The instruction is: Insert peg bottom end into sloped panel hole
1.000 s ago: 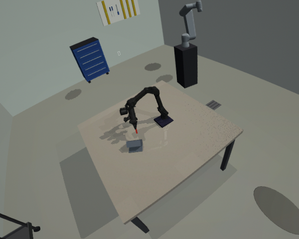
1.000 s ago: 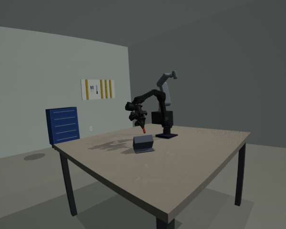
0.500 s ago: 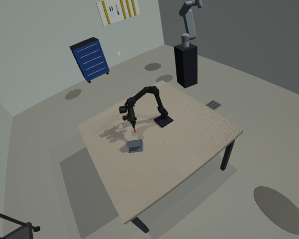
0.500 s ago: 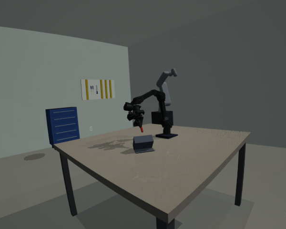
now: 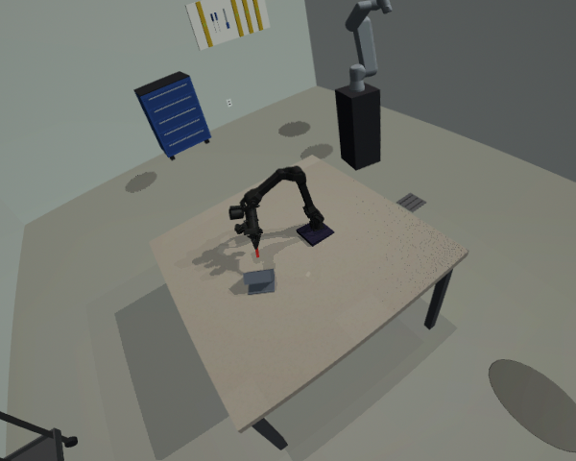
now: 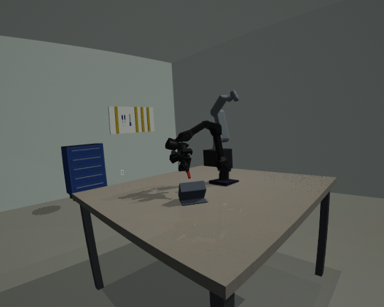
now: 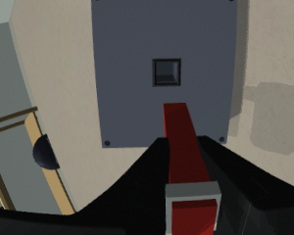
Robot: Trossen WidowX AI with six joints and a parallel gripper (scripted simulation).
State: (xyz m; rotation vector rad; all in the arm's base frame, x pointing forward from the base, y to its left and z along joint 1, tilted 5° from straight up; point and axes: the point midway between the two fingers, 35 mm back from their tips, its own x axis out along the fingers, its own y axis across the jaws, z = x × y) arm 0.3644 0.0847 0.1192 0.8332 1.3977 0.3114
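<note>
The grey sloped panel is 40 mm ahead of my gripper tip, 90 mm to the left of it and 90 mm below it. From my gripper tip the other things lie so: red square peg (10 mm behind, 10 mm to the right, 10 mm above).
</note>
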